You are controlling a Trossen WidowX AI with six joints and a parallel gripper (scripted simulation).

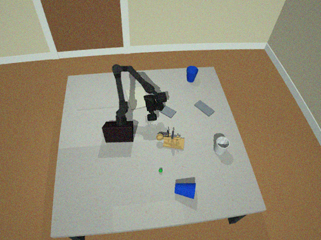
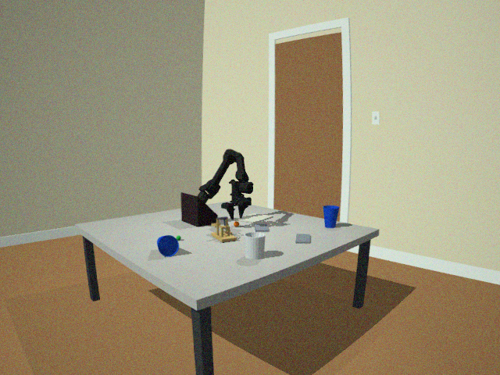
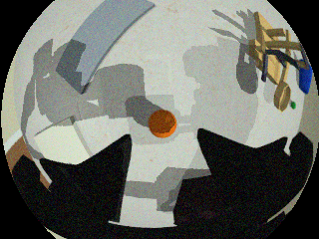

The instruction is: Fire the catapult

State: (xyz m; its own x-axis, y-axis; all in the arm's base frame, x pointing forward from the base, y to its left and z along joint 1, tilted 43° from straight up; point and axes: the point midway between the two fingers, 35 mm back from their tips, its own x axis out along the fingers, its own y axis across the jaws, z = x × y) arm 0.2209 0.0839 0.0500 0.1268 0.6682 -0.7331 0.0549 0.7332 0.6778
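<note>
My gripper tip is now 3 cm above the orange ball. From my gripper tip the other things lie so: green ball (41 cm to the right, 3 cm below, 1 cm behind); then pale sheet (23 cm to the left, 7 cm behind, 4 cm below); then wooden catapult (19 cm to the right, 9 cm ahead, 1 cm above).
</note>
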